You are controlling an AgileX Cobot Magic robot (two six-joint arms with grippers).
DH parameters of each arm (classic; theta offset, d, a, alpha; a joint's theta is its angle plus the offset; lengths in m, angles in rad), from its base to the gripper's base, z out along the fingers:
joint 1: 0 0.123 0 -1.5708
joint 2: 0.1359 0 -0.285 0
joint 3: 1.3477 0 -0.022 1.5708
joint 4: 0 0.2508 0 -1.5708
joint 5: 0 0 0.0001 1.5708
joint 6: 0 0.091 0 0
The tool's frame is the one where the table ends.
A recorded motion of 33 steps. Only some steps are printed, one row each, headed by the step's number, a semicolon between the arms.
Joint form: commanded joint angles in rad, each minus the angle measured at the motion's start. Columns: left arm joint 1, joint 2, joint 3, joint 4, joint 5, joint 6; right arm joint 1, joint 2, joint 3, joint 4, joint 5, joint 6.
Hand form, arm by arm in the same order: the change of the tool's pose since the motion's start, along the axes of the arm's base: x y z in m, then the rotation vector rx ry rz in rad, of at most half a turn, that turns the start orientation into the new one. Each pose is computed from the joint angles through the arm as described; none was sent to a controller.
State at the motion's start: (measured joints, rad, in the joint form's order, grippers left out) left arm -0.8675 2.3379 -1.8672 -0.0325 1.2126 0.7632; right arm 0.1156 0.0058 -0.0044 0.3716 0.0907 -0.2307
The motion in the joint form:
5: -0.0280 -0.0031 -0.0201 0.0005 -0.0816 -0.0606; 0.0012 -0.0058 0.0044 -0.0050 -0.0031 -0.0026
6: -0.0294 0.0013 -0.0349 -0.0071 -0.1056 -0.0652; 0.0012 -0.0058 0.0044 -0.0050 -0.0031 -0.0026
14: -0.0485 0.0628 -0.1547 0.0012 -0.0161 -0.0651; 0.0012 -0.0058 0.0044 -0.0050 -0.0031 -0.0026
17: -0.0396 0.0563 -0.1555 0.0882 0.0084 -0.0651; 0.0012 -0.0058 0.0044 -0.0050 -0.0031 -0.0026
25: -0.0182 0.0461 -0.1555 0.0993 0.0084 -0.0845; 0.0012 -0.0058 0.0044 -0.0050 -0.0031 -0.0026
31: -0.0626 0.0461 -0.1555 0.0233 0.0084 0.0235; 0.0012 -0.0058 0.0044 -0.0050 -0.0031 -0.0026
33: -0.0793 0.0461 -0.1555 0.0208 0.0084 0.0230; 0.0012 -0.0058 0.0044 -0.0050 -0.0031 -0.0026
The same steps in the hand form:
5: -0.0033 -0.0164 0.0065 -0.0796 -0.0653 0.0349; -0.0003 -0.0001 -0.0009 -0.0069 -0.0052 -0.0004
6: -0.0014 -0.0207 0.0084 -0.1109 -0.0807 0.0419; -0.0003 -0.0001 -0.0009 -0.0069 -0.0052 -0.0004
14: -0.0015 -0.0347 0.0083 -0.0828 -0.0661 0.0167; -0.0003 -0.0001 -0.0009 -0.0069 -0.0052 -0.0004
17: 0.0064 -0.0257 0.0116 -0.0191 -0.1214 -0.0032; -0.0003 -0.0001 -0.0009 -0.0069 -0.0052 -0.0004
25: 0.0151 -0.0183 0.0166 -0.0198 -0.1360 0.0344; -0.0003 -0.0001 -0.0009 -0.0069 -0.0052 -0.0004
31: -0.0070 -0.0356 0.0164 -0.0653 -0.0809 -0.0937; -0.0003 -0.0001 -0.0009 -0.0069 -0.0052 -0.0004
33: -0.0138 -0.0406 0.0164 -0.0675 -0.0785 -0.1091; -0.0003 -0.0001 -0.0009 -0.0069 -0.0052 -0.0004

